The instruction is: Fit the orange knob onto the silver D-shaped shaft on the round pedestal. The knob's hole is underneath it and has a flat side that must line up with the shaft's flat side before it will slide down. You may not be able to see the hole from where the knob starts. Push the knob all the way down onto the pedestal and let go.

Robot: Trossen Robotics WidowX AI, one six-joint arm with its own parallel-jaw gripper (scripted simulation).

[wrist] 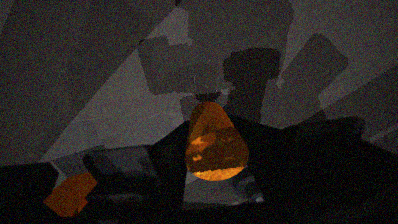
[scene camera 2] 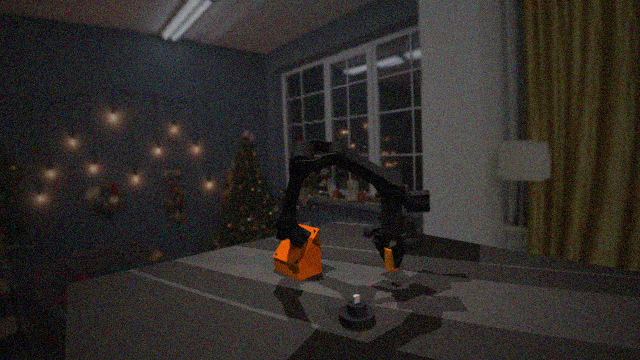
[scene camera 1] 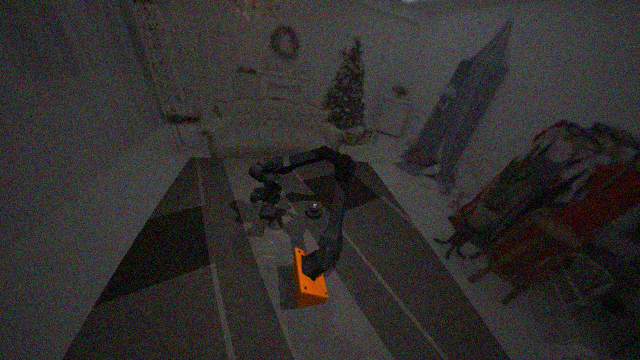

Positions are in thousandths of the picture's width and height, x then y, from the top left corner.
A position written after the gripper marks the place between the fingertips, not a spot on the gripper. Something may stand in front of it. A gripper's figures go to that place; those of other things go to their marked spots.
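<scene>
The gripper (wrist: 524, 542) is 0.11 m from the lens, while an orange knob (wrist: 541, 672) sits 0.07 m from the lens.
</scene>
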